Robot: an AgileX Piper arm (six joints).
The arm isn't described. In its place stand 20 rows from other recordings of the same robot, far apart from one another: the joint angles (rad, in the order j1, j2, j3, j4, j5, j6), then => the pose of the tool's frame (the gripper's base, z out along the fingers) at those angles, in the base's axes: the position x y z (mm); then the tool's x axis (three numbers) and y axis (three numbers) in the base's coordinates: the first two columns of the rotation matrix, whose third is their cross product.
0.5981, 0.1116, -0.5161, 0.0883, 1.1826, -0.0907 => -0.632 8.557 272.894 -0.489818 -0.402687 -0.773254 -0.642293 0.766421 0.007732
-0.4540, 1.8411, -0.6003, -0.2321, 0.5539, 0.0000 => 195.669 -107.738 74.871 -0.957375 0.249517 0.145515 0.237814 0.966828 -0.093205
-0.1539, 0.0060, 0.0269, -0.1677, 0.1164, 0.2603 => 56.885 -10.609 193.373 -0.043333 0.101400 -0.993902 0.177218 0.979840 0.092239
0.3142, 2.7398, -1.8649, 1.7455, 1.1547, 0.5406 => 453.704 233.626 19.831 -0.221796 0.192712 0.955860 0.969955 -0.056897 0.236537
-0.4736, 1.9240, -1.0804, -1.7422, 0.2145, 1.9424 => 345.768 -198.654 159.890 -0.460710 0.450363 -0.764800 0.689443 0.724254 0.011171
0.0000, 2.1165, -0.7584, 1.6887, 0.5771, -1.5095 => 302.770 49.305 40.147 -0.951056 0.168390 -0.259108 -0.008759 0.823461 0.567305
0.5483, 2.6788, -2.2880, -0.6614, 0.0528, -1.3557 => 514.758 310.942 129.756 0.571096 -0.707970 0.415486 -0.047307 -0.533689 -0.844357
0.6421, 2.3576, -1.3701, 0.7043, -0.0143, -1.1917 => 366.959 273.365 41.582 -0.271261 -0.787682 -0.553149 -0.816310 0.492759 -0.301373
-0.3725, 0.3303, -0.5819, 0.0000, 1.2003, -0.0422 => 31.524 -12.318 286.140 -0.721503 0.236628 -0.650723 0.333804 0.942242 -0.027477
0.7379, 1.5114, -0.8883, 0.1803, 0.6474, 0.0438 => 203.098 197.968 214.574 -0.801636 -0.477523 -0.359655 -0.559519 0.811175 0.170096
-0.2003, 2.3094, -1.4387, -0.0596, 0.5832, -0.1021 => 421.151 -88.549 55.369 -0.979533 0.044581 -0.196285 0.057877 0.996364 -0.062530
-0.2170, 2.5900, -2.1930, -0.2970, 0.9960, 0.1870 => 513.856 -136.179 97.956 -0.930647 0.227138 -0.286887 0.296943 0.926934 -0.229385
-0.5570, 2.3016, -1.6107, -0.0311, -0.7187, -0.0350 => 447.936 -276.770 193.681 0.067191 -0.110604 -0.991591 0.516070 0.854419 -0.060334
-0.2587, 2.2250, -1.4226, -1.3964, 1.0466, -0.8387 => 397.427 -185.428 135.572 -0.112091 -0.444663 0.888657 -0.992339 0.003331 -0.123502
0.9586, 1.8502, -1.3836, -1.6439, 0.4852, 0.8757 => 282.886 329.204 284.420 0.194658 -0.803619 -0.562410 -0.471516 0.426118 -0.772072
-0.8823, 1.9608, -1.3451, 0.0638, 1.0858, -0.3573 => 237.041 -280.008 171.289 -0.849568 0.527010 0.022251 0.527222 0.847076 0.067077
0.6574, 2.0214, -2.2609, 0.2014, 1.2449, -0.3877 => 340.041 284.280 391.039 -0.374434 -0.682087 -0.628138 -0.854507 0.516845 -0.051863
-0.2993, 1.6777, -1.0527, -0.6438, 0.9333, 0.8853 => 284.900 -133.847 212.129 -0.676552 0.620030 -0.397292 0.735716 0.592289 -0.328507
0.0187, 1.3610, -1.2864, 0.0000, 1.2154, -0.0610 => 262.101 4.902 347.487 -0.930011 -0.078366 -0.359081 -0.075535 0.996902 -0.021931
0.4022, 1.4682, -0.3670, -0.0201, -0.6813, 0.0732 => 226.534 97.617 176.889 -0.323280 -0.074979 -0.943328 -0.384452 0.921288 0.058525
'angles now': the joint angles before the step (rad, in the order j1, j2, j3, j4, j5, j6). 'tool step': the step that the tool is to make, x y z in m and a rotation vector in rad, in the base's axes. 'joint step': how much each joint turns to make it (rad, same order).
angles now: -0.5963, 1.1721, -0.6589, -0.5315, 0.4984, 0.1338
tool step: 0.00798, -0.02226, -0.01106, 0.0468, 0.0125, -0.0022
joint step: -0.0862, 0.1002, -0.0390, 0.1259, -0.0609, -0.1522
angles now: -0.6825, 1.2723, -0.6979, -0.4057, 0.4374, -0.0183
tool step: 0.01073, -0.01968, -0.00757, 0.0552, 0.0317, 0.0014
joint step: -0.0485, 0.1004, -0.0690, 0.1227, 0.0087, -0.1415
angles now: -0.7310, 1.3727, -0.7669, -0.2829, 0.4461, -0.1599
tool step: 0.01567, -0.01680, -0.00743, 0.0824, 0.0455, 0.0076
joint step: -0.0198, 0.1088, -0.0957, 0.1178, 0.0657, -0.1188
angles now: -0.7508, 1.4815, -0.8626, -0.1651, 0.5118, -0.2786
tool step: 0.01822, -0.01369, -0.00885, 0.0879, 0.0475, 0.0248
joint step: -0.0044, 0.1089, -0.1022, 0.0955, 0.0827, -0.0976
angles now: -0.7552, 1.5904, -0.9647, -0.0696, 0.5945, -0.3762
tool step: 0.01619, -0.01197, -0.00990, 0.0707, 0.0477, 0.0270
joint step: -0.0005, 0.0986, -0.0932, 0.0519, 0.0763, -0.0619
